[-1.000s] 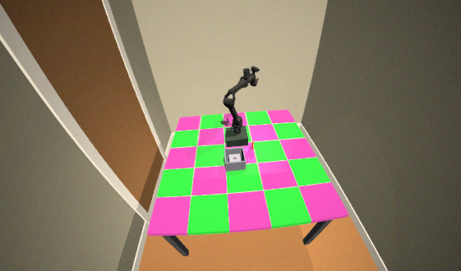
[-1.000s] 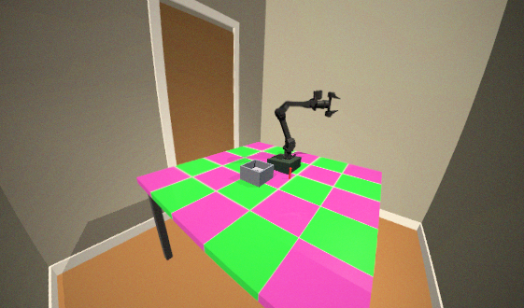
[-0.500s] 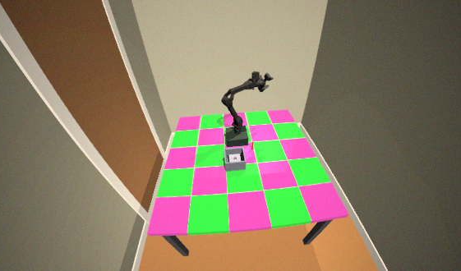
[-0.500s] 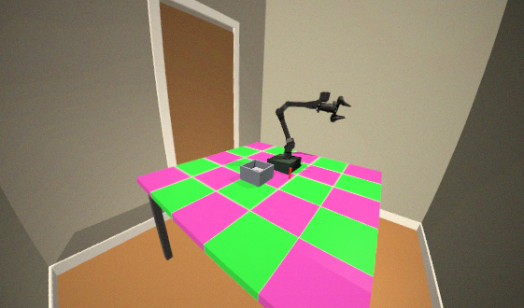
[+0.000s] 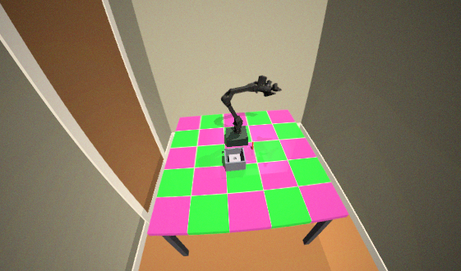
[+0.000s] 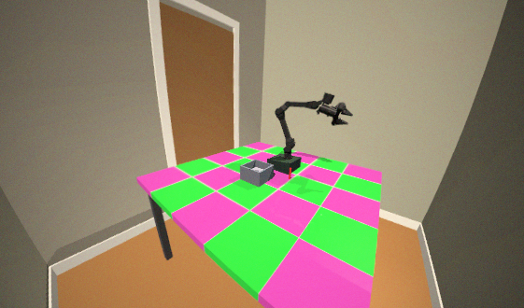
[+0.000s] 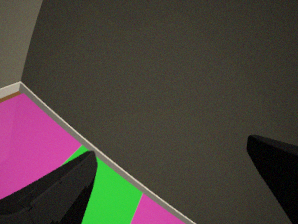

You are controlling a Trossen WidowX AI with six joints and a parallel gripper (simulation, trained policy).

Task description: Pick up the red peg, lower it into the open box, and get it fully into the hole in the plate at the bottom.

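My gripper tip is now 37 cm above the red peg, 27 cm to the left of it and 26 cm short of it. The rest, counted from my gripper tip: grey box (44 cm to the right, 40 cm ahead, 39 cm below); light grey plate (44 cm to the right, 40 cm ahead, 37 cm below).
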